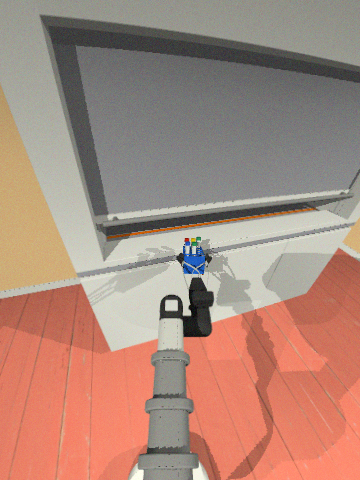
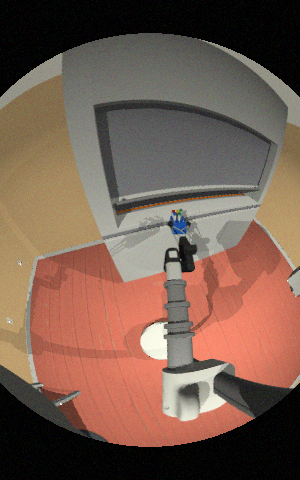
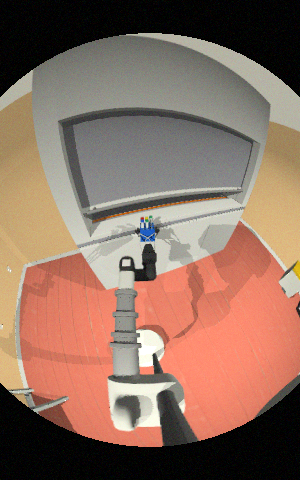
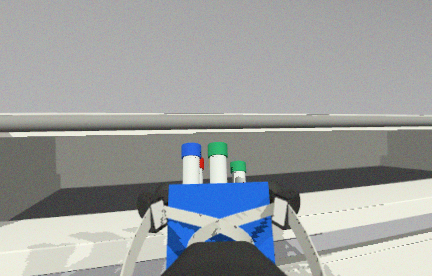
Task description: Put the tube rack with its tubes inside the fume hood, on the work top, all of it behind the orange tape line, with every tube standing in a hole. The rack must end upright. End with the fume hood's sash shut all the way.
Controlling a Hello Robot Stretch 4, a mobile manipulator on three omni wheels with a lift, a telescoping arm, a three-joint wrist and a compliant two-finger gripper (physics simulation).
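Frame: origin at the robot's base, x ahead, y down, z left, level; centimetres.
Seen in the pictures: gripper, fingertip midpoint: (image 1: pixel 193 254) (image 2: pixel 178 220) (image 3: pixel 146 227) (image 4: pixel 218 197); robot's base, link origin: (image 2: pixel 160 339) (image 3: pixel 143 346).
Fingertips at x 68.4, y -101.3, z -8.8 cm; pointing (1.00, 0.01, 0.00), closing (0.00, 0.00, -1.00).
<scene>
Offsets run from my fingertips to a thing's top centre. "pt": to the spot under its first point.
The blue tube rack {dz -0.1, dx +1.2, dy -2.0 cm} (image 1: pixel 194 264) (image 2: pixel 178 227) (image 3: pixel 147 234) (image 4: pixel 218 197) is upright, with tubes with red, yellow, blue and green caps standing in it. My gripper (image 1: pixel 194 259) (image 2: pixel 178 224) (image 3: pixel 147 231) (image 4: pixel 218 197) is shut on the rack, one fingertip on each side. It holds the rack at the front edge of the fume hood (image 1: pixel 165 250), in front of the orange tape line (image 1: pixel 215 223) (image 2: pixel 175 204) (image 3: pixel 160 209). The sash (image 1: pixel 220 130) (image 2: pixel 185 150) (image 3: pixel 160 155) (image 4: pixel 215 60) is partly raised, with a low gap under its bottom bar. The rack's underside is hidden.
The sash's bottom bar (image 1: pixel 225 211) (image 4: pixel 100 123) runs across the opening, beyond the rack and above the tape line. The hood's side walls bound the gap. The hood's front cabinet {pt dz +27.6, dx +6.5, dy +51.6 cm} (image 1: pixel 140 310) stands below the sill. A white and yellow object (image 3: pixel 292 281) is at the far right.
</scene>
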